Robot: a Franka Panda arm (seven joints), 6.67 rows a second.
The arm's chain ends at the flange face. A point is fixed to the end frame.
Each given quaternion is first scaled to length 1.
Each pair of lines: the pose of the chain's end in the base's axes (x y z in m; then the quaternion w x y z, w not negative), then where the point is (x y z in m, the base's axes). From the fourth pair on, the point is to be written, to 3 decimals.
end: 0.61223 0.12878 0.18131 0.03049 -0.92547 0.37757 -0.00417
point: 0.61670 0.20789 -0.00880
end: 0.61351 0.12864 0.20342 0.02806 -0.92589 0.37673 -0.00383
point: 0.61737 0.20694 0.01297
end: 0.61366 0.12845 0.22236 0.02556 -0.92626 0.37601 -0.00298
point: 0.61674 0.20599 0.03158
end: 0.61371 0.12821 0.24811 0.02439 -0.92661 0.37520 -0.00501
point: 0.617 0.205 0.057
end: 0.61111 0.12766 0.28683 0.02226 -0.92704 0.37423 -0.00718
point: 0.615 0.203 0.095
